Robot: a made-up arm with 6 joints. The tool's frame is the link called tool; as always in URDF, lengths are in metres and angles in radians. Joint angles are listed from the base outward. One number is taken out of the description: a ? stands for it. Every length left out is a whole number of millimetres.
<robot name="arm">
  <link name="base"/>
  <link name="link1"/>
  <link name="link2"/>
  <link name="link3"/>
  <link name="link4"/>
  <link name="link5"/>
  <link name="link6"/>
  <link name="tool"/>
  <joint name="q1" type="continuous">
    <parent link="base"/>
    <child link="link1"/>
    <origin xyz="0 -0.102 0.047" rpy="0 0 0"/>
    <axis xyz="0 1 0"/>
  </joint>
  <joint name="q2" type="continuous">
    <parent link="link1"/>
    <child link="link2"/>
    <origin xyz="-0.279 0 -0.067" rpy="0 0 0"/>
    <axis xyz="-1 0 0"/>
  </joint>
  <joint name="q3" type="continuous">
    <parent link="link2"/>
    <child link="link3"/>
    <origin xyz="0 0.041 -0.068" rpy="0 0 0"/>
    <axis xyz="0 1 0"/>
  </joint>
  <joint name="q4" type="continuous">
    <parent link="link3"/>
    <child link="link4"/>
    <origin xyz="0.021 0 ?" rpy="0 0 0"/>
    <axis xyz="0 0 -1"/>
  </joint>
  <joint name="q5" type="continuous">
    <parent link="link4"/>
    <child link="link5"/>
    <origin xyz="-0.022 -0.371 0" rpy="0 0 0"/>
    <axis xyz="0 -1 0"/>
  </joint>
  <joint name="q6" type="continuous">
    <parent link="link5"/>
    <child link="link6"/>
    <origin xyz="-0.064 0 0.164" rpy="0 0 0"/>
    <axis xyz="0 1 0"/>
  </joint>
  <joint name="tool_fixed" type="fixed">
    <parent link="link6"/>
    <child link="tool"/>
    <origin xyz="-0.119 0 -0.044" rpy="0 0 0"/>
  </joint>
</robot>
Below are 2 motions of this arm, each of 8 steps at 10 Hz.
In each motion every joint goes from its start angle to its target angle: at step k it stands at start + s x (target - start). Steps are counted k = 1, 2, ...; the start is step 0. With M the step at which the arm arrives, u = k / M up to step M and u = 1 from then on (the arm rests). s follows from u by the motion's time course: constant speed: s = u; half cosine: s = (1 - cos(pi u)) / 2; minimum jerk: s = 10 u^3 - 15 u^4 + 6 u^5.
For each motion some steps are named. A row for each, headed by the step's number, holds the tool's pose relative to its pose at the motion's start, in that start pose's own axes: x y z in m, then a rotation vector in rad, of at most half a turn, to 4 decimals.
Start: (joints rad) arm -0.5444 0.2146 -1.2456 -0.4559 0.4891 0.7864
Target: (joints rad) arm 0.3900 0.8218 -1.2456 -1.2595 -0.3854 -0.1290
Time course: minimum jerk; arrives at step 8
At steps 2, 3, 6, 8:
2: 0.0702 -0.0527 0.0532 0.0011 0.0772 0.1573
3: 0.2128 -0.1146 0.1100 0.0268 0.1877 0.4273
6: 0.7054 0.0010 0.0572 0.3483 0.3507 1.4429
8: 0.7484 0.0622 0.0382 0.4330 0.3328 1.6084

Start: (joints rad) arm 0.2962 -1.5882 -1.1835 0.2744 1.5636 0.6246
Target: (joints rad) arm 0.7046 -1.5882 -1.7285 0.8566 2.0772 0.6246
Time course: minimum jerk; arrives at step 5
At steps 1, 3, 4, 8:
1: -0.0070 0.0116 -0.0046 -0.0414 -0.0667 -0.0147
3: -0.0310 0.1078 -0.1125 -0.4416 -0.8067 -0.1322
4: -0.0093 0.1306 -0.1705 -0.5807 -1.1183 -0.1690
8: -0.0021 0.1345 -0.1831 -0.6094 -1.1875 -0.1772

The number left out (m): -0.121
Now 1 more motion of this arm.
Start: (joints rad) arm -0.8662 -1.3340 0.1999 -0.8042 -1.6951 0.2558
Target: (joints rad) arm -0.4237 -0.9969 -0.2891 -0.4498 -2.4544 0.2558
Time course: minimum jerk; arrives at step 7
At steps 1, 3, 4, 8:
1: -0.0002 -0.0007 -0.0036 0.0221 0.0156 -0.0022
3: 0.0008 -0.0080 -0.0630 0.3430 0.2508 0.0031
4: 0.0050 -0.0067 -0.1161 0.5774 0.4308 0.0518
8: 0.0113 0.0121 -0.1984 0.8788 0.6692 0.1747

